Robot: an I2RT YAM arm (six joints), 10 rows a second.
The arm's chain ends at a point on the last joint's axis. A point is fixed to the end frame.
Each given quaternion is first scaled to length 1.
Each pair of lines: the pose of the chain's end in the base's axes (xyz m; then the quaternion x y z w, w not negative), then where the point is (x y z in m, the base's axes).
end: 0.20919 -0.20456 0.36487 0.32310 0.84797 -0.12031 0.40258
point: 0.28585 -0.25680 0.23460
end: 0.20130 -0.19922 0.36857 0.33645 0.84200 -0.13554 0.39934
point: 0.27484 -0.25631 0.23854
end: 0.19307 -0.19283 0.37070 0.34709 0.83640 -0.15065 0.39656
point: 0.26359 -0.25456 0.24112
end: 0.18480 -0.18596 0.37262 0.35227 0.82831 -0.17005 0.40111
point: 0.25375 -0.25402 0.24539
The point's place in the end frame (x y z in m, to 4 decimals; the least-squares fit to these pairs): 0.0397 0.0023 0.1549
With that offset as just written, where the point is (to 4 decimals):
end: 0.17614 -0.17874 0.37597 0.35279 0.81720 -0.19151 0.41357
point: 0.2454 -0.2543 0.2532
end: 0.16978 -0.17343 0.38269 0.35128 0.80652 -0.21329 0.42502
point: 0.2389 -0.2562 0.2646
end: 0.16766 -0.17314 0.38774 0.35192 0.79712 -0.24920 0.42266
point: 0.2310 -0.2654 0.2735
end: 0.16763 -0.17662 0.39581 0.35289 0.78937 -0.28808 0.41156
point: 0.2222 -0.2780 0.2848
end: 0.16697 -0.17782 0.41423 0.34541 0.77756 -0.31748 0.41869
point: 0.2194 -0.2870 0.3098
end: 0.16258 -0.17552 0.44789 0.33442 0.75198 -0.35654 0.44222
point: 0.2153 -0.2957 0.3565
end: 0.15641 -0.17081 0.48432 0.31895 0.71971 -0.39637 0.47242
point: 0.2106 -0.3014 0.4096
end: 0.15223 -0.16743 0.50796 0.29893 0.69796 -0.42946 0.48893
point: 0.2065 -0.3046 0.4463
